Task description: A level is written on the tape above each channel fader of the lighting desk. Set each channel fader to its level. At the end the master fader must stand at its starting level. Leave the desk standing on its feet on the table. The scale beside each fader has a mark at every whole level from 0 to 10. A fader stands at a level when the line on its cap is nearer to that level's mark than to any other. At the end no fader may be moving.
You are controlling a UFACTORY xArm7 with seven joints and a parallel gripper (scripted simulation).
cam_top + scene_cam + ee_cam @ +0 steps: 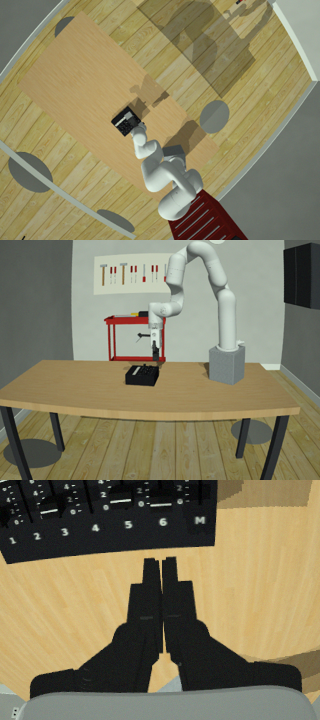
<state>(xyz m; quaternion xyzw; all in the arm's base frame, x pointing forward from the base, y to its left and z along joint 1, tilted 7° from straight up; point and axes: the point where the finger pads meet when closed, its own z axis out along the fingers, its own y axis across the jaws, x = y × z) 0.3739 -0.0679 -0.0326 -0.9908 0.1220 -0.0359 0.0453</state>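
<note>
The channel 6 fader cap is 50 mm below my hand, 30 mm ahead of it and 10 mm to the right of it. Also, from my hand: master cap (60 mm ahead, 50 mm below, 40 mm to the right); channel 5 cap (50 mm below, 40 mm ahead, 10 mm to the left).
</note>
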